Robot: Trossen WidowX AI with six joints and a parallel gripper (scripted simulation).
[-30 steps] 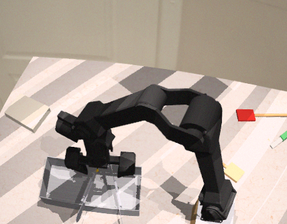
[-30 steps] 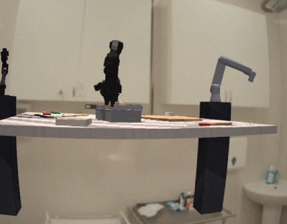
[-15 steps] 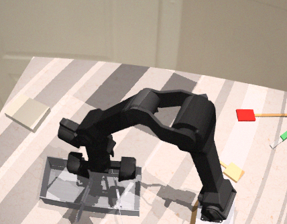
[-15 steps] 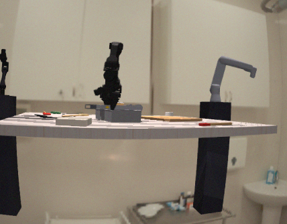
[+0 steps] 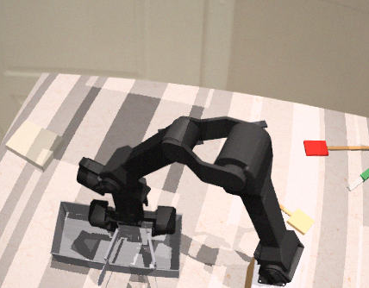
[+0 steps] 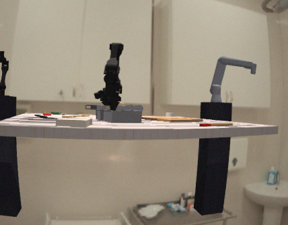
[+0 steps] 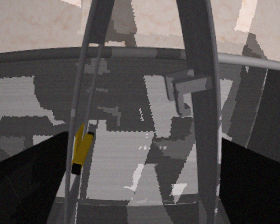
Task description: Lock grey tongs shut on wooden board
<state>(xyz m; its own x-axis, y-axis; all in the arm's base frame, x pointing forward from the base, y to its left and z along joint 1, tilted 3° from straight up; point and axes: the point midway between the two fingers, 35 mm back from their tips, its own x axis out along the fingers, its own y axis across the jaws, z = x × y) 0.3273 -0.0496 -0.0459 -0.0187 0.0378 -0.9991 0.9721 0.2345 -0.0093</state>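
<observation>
Right now the grey roasting tin is 4 cm to the left of my gripper tip and 4 cm ahead of it. From my gripper tip the other things lie so: cream block: 41 cm ahead, 17 cm to the right, 2 cm below; then black spatula: 38 cm to the right, 8 cm behind, 3 cm below; then wooden board: 38 cm to the left, 15 cm behind, 2 cm below.
</observation>
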